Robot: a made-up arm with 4 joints.
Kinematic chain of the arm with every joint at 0, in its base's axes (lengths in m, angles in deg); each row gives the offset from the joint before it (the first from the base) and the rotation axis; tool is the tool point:
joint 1: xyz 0 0 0.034 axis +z
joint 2: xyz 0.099 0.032 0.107 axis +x
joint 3: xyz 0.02 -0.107 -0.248 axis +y
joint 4: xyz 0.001 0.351 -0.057 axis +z
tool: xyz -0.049 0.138 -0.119
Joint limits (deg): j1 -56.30..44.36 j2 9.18..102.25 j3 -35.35..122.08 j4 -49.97..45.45
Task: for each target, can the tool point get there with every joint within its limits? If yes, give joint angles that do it. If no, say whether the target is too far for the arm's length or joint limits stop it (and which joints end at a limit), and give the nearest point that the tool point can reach.
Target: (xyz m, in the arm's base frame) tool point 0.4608 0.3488 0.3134
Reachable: yes | joints -46.73 64.46 13.72 -12.94
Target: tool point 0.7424 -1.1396 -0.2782
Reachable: no: too far | nearest point 0.5335 0.0167 -0.1435 | short by 1.183 m
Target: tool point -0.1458 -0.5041 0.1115
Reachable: no: joint limits stop it (at a limit: joint 1, joint 2, joint 3, joint 4) | nearest point 0.0296 -0.0281 0.4490 | short by 0.609 m
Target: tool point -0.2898 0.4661 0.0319
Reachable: yes | joints 29.72 30.42 49.41 -15.58
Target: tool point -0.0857 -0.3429 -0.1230
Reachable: no: joint limits stop it (at a limit: joint 1, joint 2, joint 4) | nearest point -0.3318 0.1955 -0.0437 | short by 0.597 m
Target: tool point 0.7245 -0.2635 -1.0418
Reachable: no: too far | nearest point 0.4029 0.1324 -0.2720 | short by 0.923 m
